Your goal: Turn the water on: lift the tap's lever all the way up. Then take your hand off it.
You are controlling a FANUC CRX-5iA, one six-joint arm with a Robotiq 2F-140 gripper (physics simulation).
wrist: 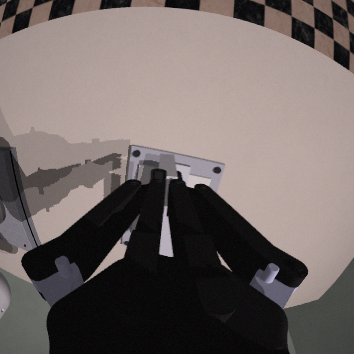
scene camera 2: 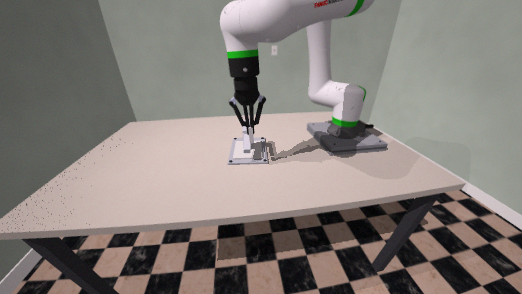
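Seen in the pictures: gripper, fingertip midpoint: (wrist: 165, 165) (scene camera 2: 251, 141); arm's base at its link origin: (scene camera 2: 341, 133).
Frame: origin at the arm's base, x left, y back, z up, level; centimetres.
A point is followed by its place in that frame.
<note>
The tap (scene camera 2: 246, 146) @[x 16.6, y -50.8, z 3.8 cm] (wrist: 165, 242) @[x 11.6, y -49.9, z 11.4 cm] is a pale grey upright piece on a square grey base plate (scene camera 2: 231, 153) @[x 9.6, y -57.9, z -3.4 cm] (wrist: 201, 163) @[x 16.9, y -54.8, z -3.4 cm] with dark corner bolts. My gripper (scene camera 2: 249, 131) @[x 19.6, y -48.7, z 7.5 cm] (wrist: 165, 165) @[x 19.6, y -48.7, z 7.5 cm] points down, its fingers shut together with nothing held between them. The fingertips are at the top of the tap in the scene view, close to it or touching; I cannot tell which. In the wrist view the black fingers cover most of the tap, and a pale strip of it shows between them. The lever and its angle cannot be made out clearly.
The tap's plate lies on a beige table (scene camera 2: 150, 170) @[x 18.8, y -91.2, z -4.2 cm] (wrist: 250, 110) @[x 27.9, y -61.7, z -4.2 cm]. The arm's own grey base plate (scene camera 2: 357, 145) @[x 13.6, y 1.0, z -0.2 cm] (wrist: 19, 227) @[x -6.1, y -11.7, z 0.1 cm] is to the right in the scene view and at the left edge in the wrist view. Green-grey walls stand behind and beside the table.
</note>
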